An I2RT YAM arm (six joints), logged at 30 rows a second.
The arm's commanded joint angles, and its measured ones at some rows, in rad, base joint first. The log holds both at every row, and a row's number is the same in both.
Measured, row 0:
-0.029 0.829 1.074 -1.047 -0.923 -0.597
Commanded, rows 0 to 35:
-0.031 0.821 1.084 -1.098 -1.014 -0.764
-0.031 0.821 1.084 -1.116 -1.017 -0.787
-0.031 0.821 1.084 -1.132 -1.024 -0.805
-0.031 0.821 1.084 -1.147 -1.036 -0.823
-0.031 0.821 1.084 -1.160 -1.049 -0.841
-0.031 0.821 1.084 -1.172 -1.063 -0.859
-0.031 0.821 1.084 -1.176 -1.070 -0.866
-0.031 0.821 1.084 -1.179 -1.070 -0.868
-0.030 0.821 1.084 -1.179 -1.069 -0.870
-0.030 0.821 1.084 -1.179 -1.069 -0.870
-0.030 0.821 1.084 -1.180 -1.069 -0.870
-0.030 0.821 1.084 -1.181 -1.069 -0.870
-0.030 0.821 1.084 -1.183 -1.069 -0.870
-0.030 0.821 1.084 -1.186 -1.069 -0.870
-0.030 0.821 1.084 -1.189 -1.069 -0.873
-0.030 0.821 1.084 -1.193 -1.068 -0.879
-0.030 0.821 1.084 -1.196 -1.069 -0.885
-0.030 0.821 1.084 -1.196 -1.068 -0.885
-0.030 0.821 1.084 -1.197 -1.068 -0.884
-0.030 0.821 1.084 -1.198 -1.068 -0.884
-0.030 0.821 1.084 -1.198 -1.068 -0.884
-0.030 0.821 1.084 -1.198 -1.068 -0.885
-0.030 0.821 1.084 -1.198 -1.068 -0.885
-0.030 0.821 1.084 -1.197 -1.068 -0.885
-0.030 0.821 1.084 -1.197 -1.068 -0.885
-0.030 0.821 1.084 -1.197 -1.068 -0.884
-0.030 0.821 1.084 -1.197 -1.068 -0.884
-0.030 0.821 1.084 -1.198 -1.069 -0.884
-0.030 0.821 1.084 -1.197 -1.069 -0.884
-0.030 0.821 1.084 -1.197 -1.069 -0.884
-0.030 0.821 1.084 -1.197 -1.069 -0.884
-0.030 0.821 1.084 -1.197 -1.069 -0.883
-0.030 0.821 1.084 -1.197 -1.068 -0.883
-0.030 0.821 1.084 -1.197 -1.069 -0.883
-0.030 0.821 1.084 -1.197 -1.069 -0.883
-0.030 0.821 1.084 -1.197 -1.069 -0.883
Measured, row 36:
-0.030 0.829 1.074 -1.197 -1.014 -0.878
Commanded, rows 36 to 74:
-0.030 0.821 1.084 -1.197 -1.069 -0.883
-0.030 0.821 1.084 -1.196 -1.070 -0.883
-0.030 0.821 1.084 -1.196 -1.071 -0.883
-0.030 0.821 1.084 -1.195 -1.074 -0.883
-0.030 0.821 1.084 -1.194 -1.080 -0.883
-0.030 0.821 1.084 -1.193 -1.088 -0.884
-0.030 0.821 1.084 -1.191 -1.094 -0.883
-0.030 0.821 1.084 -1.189 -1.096 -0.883
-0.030 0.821 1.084 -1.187 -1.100 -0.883
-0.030 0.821 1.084 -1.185 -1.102 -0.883
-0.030 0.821 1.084 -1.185 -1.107 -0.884
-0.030 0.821 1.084 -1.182 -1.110 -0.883
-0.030 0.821 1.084 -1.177 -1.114 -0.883
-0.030 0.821 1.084 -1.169 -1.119 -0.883
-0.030 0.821 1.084 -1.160 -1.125 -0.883
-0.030 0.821 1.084 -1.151 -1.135 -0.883
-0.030 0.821 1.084 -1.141 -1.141 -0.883
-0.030 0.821 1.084 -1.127 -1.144 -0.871
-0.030 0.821 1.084 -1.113 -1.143 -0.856
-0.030 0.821 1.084 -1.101 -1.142 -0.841
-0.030 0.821 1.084 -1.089 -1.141 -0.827
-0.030 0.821 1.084 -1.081 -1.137 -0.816
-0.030 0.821 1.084 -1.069 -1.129 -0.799
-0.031 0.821 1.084 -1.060 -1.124 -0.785
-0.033 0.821 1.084 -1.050 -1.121 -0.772
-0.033 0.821 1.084 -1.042 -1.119 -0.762
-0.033 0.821 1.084 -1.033 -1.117 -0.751
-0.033 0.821 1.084 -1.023 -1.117 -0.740
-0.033 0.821 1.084 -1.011 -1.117 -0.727
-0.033 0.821 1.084 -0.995 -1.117 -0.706
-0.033 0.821 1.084 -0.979 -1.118 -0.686
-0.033 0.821 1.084 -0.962 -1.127 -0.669
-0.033 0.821 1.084 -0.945 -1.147 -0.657
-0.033 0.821 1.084 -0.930 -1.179 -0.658
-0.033 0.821 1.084 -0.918 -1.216 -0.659
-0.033 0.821 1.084 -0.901 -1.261 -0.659
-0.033 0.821 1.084 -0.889 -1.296 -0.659
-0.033 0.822 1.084 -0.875 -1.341 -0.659
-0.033 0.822 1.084 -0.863 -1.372 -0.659
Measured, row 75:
-0.030 0.828 1.074 -0.878 -1.218 -0.686
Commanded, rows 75 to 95:
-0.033 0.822 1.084 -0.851 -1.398 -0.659
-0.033 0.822 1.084 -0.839 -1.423 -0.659
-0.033 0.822 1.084 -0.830 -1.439 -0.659
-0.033 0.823 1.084 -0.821 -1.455 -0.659
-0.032 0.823 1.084 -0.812 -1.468 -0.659
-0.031 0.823 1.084 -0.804 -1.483 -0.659
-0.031 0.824 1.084 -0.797 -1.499 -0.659
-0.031 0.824 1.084 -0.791 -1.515 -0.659
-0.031 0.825 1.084 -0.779 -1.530 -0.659
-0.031 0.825 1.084 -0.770 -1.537 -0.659
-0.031 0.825 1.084 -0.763 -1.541 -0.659
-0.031 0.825 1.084 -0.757 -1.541 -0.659
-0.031 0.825 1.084 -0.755 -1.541 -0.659
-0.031 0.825 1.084 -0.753 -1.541 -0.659
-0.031 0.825 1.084 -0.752 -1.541 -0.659
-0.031 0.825 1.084 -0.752 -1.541 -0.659
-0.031 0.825 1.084 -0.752 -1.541 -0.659
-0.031 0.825 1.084 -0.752 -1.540 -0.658
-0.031 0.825 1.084 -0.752 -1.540 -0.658
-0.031 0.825 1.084 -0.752 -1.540 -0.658
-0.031 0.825 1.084 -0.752 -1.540 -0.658
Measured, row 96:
-0.030 0.828 1.074 -0.752 -1.507 -0.659
